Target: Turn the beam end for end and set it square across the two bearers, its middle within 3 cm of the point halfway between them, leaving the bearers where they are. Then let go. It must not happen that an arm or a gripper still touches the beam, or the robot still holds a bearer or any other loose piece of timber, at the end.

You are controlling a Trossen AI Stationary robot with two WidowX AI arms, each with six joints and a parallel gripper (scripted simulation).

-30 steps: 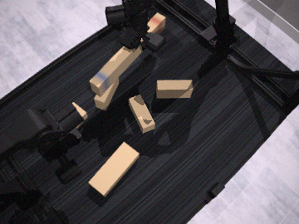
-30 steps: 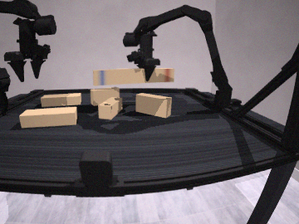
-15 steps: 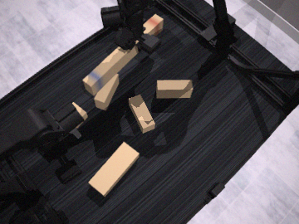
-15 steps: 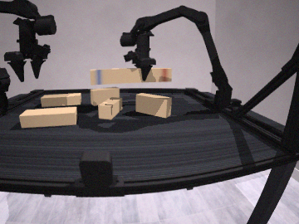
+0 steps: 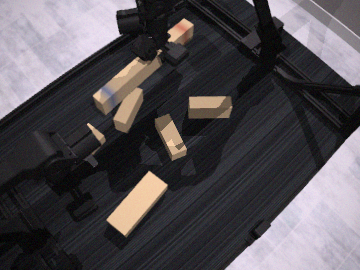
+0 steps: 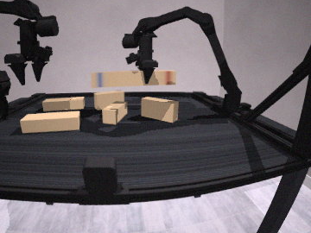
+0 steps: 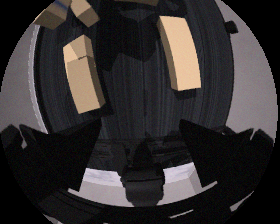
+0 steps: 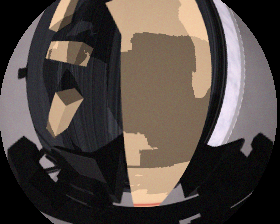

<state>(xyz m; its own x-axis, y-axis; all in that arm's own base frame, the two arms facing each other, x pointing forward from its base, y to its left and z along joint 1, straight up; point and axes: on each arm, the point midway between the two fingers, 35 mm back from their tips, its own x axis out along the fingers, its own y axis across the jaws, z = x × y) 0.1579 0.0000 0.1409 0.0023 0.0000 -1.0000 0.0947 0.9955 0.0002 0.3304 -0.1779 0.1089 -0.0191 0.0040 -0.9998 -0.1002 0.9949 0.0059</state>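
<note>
The beam is 5 cm to the left of my right hand and 1 cm below it.
</note>
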